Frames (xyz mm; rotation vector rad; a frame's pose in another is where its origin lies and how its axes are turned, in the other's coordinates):
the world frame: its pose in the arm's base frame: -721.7 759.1 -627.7 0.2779 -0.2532 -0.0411
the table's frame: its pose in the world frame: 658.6 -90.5 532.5 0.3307 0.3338 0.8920
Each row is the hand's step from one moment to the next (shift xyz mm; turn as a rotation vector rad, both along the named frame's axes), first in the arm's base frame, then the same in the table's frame.
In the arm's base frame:
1: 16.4 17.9 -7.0 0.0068 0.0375 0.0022
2: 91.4 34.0 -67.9 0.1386 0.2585 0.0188
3: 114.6 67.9 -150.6 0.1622 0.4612 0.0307
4: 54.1 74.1 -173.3 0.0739 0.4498 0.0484
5: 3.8 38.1 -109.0 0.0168 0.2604 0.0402
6: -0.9 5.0 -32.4 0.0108 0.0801 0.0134
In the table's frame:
1: 22.0 -6.4 -10.7 0.0332 0.0144 -0.0121
2: 65.8 -79.5 -58.8 0.2854 0.0297 -0.0639
3: 86.9 -111.8 -142.7 0.4569 0.1180 -0.1313
4: 49.9 -70.2 -176.2 0.3988 0.1875 -0.1262
5: 6.6 -25.0 -112.6 0.2179 0.1333 -0.0666
6: -4.1 -9.0 -31.3 0.0707 0.0370 -0.0186

